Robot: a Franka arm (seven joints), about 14 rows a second.
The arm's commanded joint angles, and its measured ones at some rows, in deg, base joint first. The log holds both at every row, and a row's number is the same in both.
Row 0, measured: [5.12, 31.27, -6.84, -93.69, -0.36, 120.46, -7.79]
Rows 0 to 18, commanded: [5.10, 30.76, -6.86, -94.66, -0.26, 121.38, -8.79]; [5.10, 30.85, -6.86, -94.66, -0.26, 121.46, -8.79]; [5.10, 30.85, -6.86, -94.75, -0.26, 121.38, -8.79]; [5.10, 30.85, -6.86, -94.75, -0.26, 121.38, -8.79]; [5.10, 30.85, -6.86, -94.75, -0.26, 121.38, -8.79]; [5.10, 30.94, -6.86, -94.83, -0.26, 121.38, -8.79]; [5.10, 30.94, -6.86, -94.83, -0.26, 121.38, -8.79]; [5.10, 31.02, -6.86, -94.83, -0.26, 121.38, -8.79]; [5.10, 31.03, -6.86, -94.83, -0.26, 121.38, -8.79]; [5.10, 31.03, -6.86, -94.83, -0.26, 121.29, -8.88]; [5.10, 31.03, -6.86, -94.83, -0.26, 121.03, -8.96]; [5.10, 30.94, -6.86, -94.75, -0.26, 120.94, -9.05]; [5.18, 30.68, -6.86, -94.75, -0.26, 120.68, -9.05]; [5.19, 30.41, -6.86, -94.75, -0.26, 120.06, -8.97]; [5.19, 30.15, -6.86, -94.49, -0.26, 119.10, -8.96]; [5.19, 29.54, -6.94, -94.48, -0.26, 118.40, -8.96]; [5.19, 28.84, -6.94, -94.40, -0.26, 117.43, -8.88]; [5.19, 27.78, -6.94, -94.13, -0.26, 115.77, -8.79]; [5.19, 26.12, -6.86, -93.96, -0.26, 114.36, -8.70]
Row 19, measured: [5.12, 29.98, -6.84, -93.49, -0.37, 117.55, -7.86]
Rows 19 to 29, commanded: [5.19, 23.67, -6.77, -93.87, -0.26, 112.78, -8.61]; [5.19, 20.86, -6.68, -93.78, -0.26, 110.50, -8.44]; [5.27, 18.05, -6.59, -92.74, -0.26, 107.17, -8.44]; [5.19, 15.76, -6.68, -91.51, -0.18, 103.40, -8.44]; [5.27, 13.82, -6.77, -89.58, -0.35, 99.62, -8.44]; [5.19, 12.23, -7.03, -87.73, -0.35, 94.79, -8.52]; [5.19, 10.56, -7.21, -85.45, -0.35, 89.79, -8.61]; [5.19, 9.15, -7.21, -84.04, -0.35, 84.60, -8.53]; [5.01, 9.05, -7.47, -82.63, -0.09, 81.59, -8.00]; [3.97, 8.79, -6.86, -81.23, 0.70, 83.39, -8.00]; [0.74, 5.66, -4.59, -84.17, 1.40, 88.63, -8.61]
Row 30, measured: [4.60, 7.50, -6.94, -83.18, -0.15, 84.79, -7.85]
